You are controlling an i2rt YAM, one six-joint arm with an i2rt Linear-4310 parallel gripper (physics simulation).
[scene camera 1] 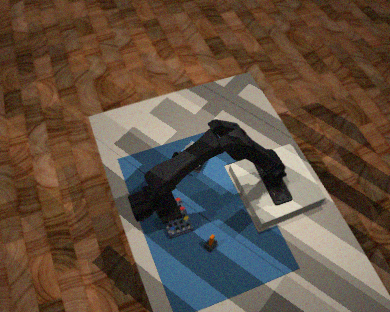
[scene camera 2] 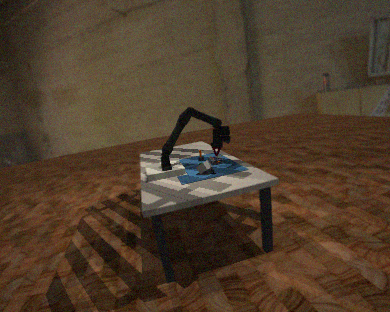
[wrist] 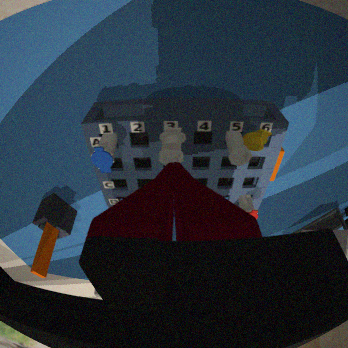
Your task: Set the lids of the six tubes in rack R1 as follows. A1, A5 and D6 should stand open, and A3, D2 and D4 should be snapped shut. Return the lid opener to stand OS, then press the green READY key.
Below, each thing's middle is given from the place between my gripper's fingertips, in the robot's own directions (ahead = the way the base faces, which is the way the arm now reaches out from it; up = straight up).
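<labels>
The orange-handled tool (wrist: 43, 253) is sitting 12 cm to the left of my hand and 10 cm behind it.
</labels>
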